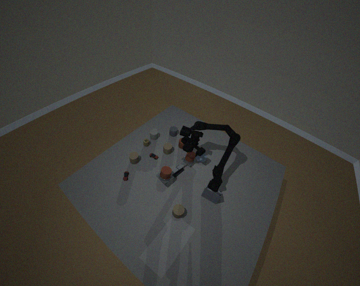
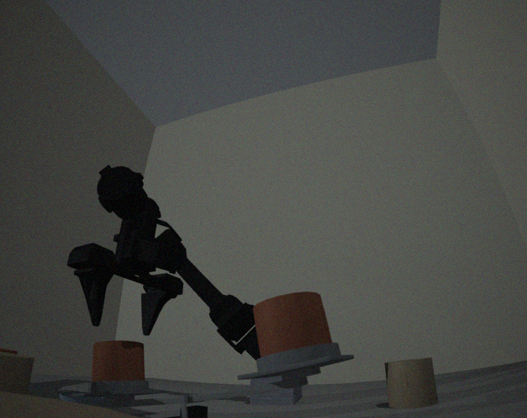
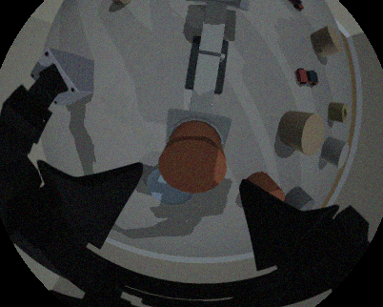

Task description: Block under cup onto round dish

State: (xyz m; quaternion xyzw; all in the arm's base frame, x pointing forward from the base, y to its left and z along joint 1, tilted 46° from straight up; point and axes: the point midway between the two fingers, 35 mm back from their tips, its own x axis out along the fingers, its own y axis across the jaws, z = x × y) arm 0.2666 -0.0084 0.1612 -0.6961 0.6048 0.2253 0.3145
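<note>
My gripper tip is 70 mm above the grey block. From my gripper tip the other things lie so: pale blue round dish: 110 mm below, 100 mm to the right, 40 mm behind.
</note>
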